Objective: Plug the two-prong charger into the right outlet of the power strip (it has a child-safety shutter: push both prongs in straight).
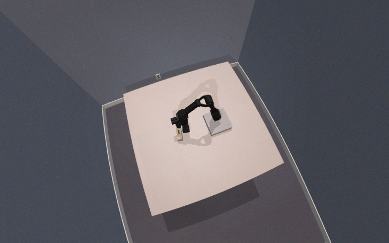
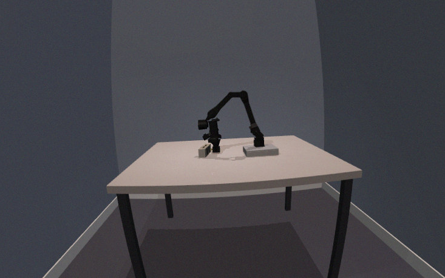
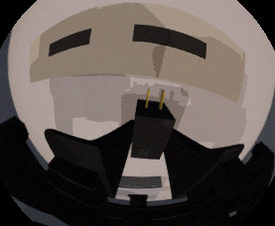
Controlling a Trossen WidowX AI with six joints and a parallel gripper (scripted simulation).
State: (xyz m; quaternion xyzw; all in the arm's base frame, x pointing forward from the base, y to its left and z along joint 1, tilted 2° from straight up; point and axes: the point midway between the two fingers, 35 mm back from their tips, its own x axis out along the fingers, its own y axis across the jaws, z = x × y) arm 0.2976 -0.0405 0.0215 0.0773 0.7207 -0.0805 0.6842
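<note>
Now: gripper tip 2 cm short of the black two-prong charger and 1 cm below it.
</note>
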